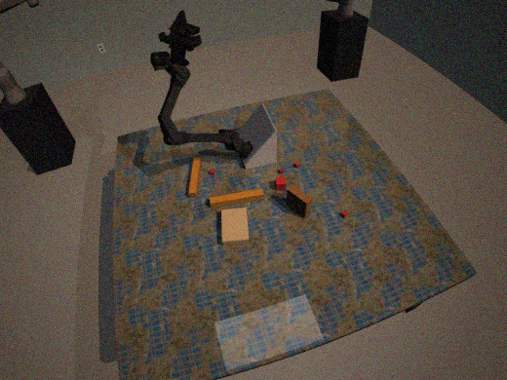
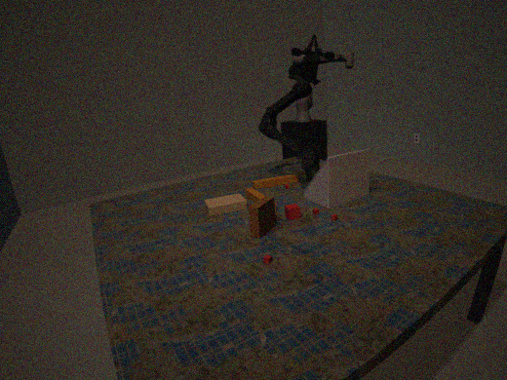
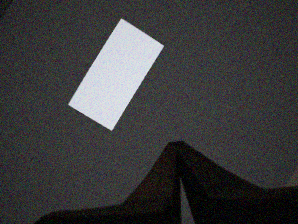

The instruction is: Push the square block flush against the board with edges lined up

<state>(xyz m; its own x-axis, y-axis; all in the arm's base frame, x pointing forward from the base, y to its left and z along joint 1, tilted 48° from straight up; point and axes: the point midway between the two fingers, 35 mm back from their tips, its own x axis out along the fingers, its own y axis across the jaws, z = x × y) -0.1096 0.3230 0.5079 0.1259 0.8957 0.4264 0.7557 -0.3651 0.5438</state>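
My gripper tip is 50 cm short of the square orange-brown block, 25 cm to the right of it and 62 cm above it. From my gripper tip the other things lie so: tan block: 50 cm ahead, 1 cm to the right, 65 cm below; red cube: 36 cm ahead, 23 cm to the left, 64 cm below.
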